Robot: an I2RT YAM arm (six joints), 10 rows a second.
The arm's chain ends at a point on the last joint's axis. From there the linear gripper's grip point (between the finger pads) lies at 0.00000 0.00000 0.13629 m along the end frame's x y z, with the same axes.
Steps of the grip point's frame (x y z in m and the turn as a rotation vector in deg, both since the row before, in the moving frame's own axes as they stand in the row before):
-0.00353, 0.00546, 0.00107, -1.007, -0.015, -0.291
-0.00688, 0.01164, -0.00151, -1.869, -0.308, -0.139
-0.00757, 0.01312, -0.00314, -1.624, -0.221, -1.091
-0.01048, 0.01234, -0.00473, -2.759, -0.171, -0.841
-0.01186, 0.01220, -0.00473, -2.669, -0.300, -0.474
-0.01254, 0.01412, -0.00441, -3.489, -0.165, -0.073
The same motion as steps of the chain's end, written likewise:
-0.00350, 0.00306, 0.00109, -1.007, -0.015, -0.291
-0.00615, 0.00719, -0.00144, -1.869, -0.308, -0.139
-0.00708, 0.00925, -0.00308, -1.624, -0.221, -1.091
-0.01012, 0.00578, -0.00457, -2.759, -0.171, -0.841
-0.01117, 0.00585, -0.00458, -2.669, -0.300, -0.474
-0.01215, 0.00583, -0.00416, -3.489, -0.165, -0.073

